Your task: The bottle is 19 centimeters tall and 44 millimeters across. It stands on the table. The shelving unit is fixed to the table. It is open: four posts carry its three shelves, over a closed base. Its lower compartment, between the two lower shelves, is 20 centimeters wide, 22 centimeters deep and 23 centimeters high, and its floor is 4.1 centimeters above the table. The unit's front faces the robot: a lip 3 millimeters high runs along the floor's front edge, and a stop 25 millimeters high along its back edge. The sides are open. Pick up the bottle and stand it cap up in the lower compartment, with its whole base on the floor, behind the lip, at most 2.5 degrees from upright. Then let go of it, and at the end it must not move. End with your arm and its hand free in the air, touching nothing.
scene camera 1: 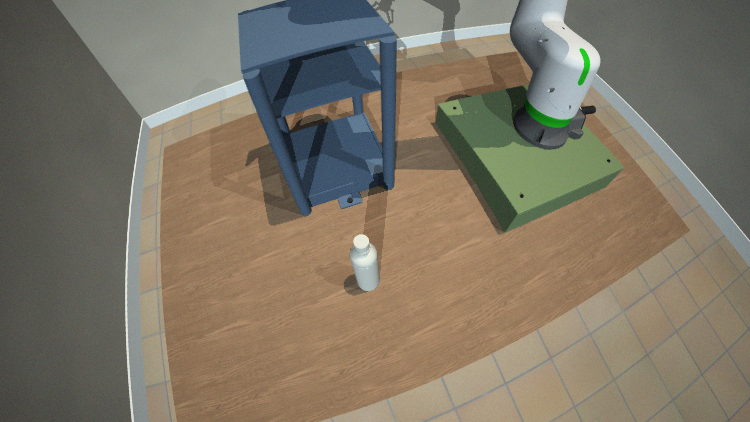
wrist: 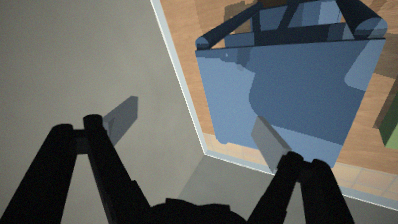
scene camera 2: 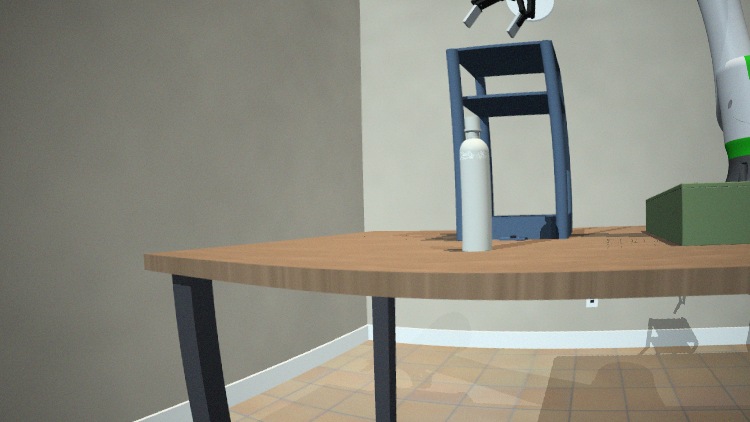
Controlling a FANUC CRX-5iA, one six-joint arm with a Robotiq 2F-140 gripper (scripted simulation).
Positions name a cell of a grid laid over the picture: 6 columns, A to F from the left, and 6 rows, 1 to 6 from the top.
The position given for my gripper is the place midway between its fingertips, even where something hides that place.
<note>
I see my gripper (wrist: C4), a white bottle (scene camera 2: D3) and a blue shelving unit (scene camera 1: C3).
The white bottle also shows in scene camera 1 (scene camera 1: C4). The blue shelving unit also shows in the wrist view (wrist: E3) and in scene camera 2 (scene camera 2: E1).
</note>
